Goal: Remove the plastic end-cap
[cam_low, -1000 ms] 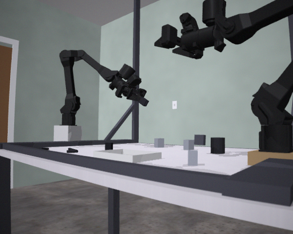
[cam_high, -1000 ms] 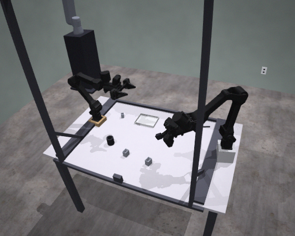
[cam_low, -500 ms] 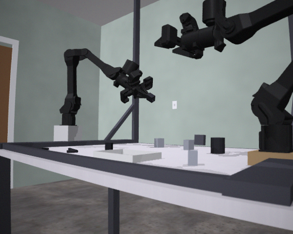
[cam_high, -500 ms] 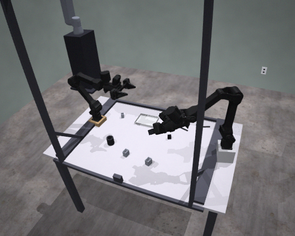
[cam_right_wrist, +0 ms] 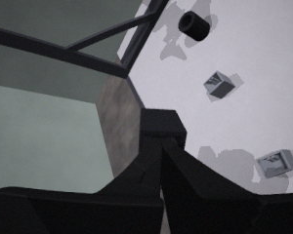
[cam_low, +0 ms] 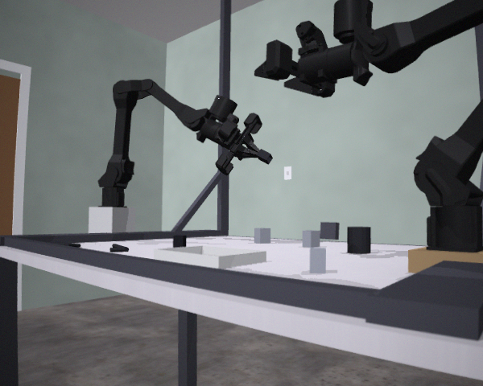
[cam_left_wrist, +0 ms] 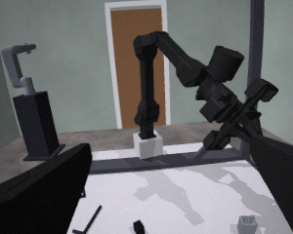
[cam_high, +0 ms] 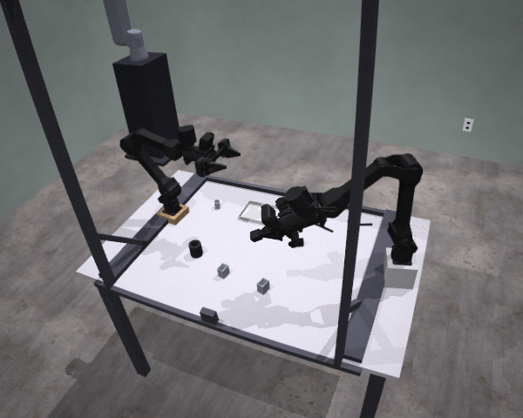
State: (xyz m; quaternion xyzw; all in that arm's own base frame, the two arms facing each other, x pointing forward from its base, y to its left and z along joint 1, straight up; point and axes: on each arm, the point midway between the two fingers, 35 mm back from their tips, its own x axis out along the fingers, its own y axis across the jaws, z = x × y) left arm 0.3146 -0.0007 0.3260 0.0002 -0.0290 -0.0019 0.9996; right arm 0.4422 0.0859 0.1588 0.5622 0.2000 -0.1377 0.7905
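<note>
The black plastic end-cap lies 20 cm behind my left hand, 22 cm to the right of it and 12 cm below it. The rest, counted from my left hand: metal parts tray 16 cm ahead, 3 cm to the right, 35 cm below; black hex key 19 cm ahead, 28 cm to the right, 35 cm below; black cylinder 15 cm behind, 9 cm to the left, 33 cm below.
</note>
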